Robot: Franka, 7 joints.
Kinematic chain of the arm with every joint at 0, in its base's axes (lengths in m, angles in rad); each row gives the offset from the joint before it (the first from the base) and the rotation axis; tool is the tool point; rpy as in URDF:
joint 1: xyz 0 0 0.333 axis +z
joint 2: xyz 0 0 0 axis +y
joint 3: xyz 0 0 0.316 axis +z
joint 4: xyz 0.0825 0 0 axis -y
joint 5: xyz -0.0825 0 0.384 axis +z
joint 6: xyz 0 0 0 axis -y
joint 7: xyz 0.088 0 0 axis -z
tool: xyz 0 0 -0.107 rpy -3.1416 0 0
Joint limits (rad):
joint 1: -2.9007..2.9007
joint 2: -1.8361..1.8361
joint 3: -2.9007..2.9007
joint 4: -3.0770..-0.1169
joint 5: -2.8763..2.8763
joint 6: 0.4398..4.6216
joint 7: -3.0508..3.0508
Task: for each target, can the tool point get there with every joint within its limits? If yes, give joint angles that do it. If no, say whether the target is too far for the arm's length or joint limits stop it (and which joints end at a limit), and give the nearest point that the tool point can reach.
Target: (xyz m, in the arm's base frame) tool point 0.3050 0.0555 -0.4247
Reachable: no: joint limits stop it (at a limit: joint 2) | nearest point 0.3022 0.0550 -0.3602 | short by 0.065 m
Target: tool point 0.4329 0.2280 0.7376
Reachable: yes | joints -1.1423 0.4622 1.7994 -1.4779 0.7824 1.3066 0.3413
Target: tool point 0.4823 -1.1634 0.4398
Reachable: no: too far | nearest point 0.3274 -0.7897 0.4055 | short by 0.406 m
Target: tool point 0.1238 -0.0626 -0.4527
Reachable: no: joint limits stop it (at a limit: joint 2) | nearest point 0.1457 -0.0737 -0.3470 | short by 0.108 m
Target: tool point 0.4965 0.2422 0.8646
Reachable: yes | joints 0.6823 -0.0090 -0.2628 -1.2454 0.5301 2.1610 -1.3793
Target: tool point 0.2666 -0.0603 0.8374
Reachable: yes | joints 1.4282 -1.1396 -0.2918 -2.0052 1.4248 3.7432 -1.3884
